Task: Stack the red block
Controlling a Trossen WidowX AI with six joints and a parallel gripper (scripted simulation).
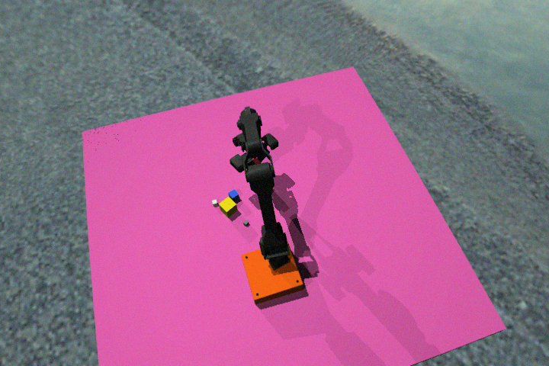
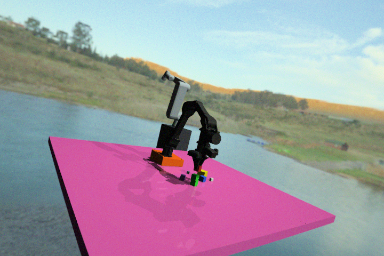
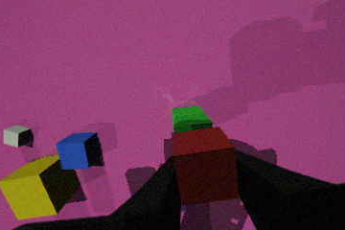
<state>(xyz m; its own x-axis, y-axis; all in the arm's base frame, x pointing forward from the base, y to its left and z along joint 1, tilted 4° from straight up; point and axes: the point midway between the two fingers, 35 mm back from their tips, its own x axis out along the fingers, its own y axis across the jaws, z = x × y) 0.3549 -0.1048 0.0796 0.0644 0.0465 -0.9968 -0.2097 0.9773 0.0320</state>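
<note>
My gripper tip is 90 mm past the small purple cube and 80 mm above it. The rest, counted from my gripper tip: blue cube 40 mm behind, 120 mm to the left, 80 mm below; red block 10 mm above; yellow cube 80 mm behind, 160 mm to the left, 70 mm below.
</note>
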